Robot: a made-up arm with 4 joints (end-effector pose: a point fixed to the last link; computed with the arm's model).
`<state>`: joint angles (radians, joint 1 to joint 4).
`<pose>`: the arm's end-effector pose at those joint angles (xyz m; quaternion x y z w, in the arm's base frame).
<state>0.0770 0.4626 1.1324 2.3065</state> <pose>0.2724 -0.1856 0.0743 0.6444 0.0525 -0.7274 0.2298</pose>
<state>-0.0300 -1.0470 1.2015 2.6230</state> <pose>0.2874 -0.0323 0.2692 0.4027 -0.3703 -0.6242 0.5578</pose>
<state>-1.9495 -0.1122 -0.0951 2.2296</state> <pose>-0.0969 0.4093 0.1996 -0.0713 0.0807 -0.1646 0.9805</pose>
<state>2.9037 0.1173 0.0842 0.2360</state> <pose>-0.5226 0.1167 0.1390 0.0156 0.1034 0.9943 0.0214</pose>
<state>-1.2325 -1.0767 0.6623 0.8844</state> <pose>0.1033 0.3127 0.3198 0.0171 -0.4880 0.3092 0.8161</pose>
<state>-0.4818 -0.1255 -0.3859 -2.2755</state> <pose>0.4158 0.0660 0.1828 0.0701 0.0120 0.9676 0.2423</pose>
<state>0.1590 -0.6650 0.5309 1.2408</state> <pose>0.2594 -0.1943 0.2669 -0.0687 -0.2998 -0.5413 0.7826</pose>
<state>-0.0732 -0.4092 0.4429 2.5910</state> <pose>0.3157 -0.0888 0.2355 0.2420 -0.0887 -0.8952 0.3637</pose>
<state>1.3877 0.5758 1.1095 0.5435</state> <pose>-0.2006 -0.4163 0.0091 0.0694 -0.5742 -0.7376 0.3485</pose>
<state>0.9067 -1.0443 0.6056 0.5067</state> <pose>0.0940 -0.3560 0.3328 -0.4686 -0.1579 -0.4510 0.7430</pose>
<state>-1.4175 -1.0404 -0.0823 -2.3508</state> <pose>0.0126 0.4439 0.2996 0.3956 -0.0988 -0.8647 0.2934</pose>
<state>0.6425 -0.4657 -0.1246 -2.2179</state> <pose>0.2216 -0.3933 0.2518 -0.0895 0.1223 0.6862 0.7114</pose>
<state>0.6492 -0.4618 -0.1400 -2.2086</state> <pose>0.2188 -0.3968 0.2505 -0.0823 0.1224 0.6790 0.7191</pose>
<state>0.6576 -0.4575 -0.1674 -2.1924</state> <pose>0.2153 -0.4017 0.2485 -0.0700 0.1237 0.6674 0.7310</pose>
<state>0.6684 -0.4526 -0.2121 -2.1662</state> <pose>0.2107 -0.4084 0.2455 -0.0501 0.1269 0.6490 0.7485</pose>
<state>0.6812 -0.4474 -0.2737 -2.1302</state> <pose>0.2049 -0.4167 0.2414 -0.0229 0.1325 0.6234 0.7702</pose>
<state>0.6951 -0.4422 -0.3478 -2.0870</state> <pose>0.1979 -0.4257 0.2364 0.0097 0.1405 0.5919 0.7936</pose>
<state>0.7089 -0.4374 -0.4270 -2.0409</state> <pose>0.1903 -0.4345 0.2310 0.0444 0.1504 0.5572 0.8154</pose>
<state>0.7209 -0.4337 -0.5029 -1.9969</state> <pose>0.1829 -0.4420 0.2258 0.0773 0.1611 0.5233 0.8332</pose>
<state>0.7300 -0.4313 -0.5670 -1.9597</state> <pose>0.1768 -0.4477 0.2215 0.1048 0.1713 0.4942 0.8458</pose>
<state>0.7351 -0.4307 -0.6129 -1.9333</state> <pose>0.1729 -0.4510 0.2186 0.1241 0.1795 0.4736 0.8533</pose>
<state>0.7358 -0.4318 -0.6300 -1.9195</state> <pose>0.1719 -0.4520 0.2178 0.1305 0.1838 0.4645 0.8564</pose>
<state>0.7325 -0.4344 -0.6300 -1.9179</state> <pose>0.1734 -0.4510 0.2182 0.1297 0.1855 0.4649 0.8559</pose>
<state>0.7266 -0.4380 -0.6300 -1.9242</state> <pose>0.1764 -0.4490 0.2188 0.1291 0.1866 0.4697 0.8532</pose>
